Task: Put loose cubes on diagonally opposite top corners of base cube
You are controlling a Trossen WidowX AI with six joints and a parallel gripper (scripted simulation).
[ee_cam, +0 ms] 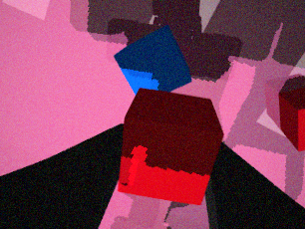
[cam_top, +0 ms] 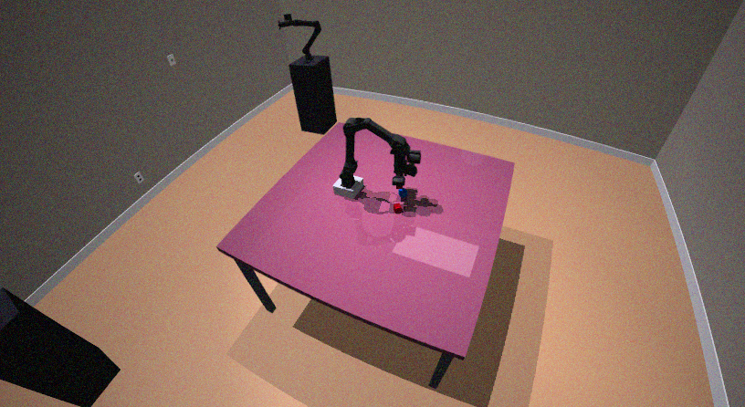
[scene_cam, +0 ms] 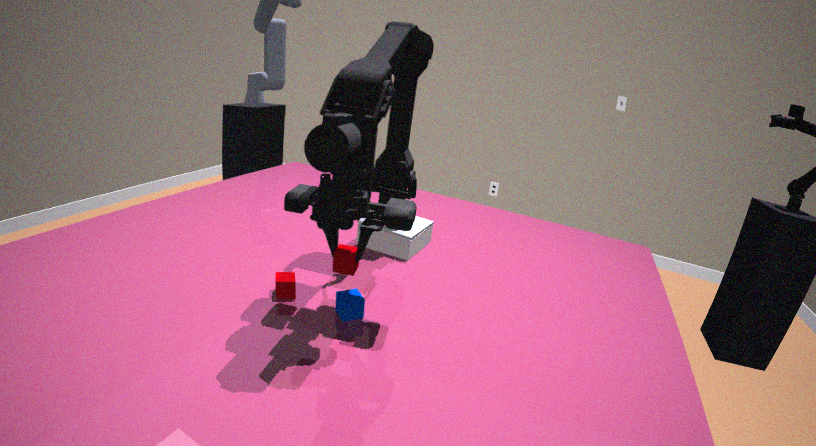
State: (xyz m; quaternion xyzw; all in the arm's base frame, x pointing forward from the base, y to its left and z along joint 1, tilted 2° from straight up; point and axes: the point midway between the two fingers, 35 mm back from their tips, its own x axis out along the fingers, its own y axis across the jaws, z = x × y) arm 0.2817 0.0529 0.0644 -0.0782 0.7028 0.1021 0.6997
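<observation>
Now: the blue cube 7 cm below my gripper tip, 2 cm to the left of it and 1 cm ahead of it.
</observation>
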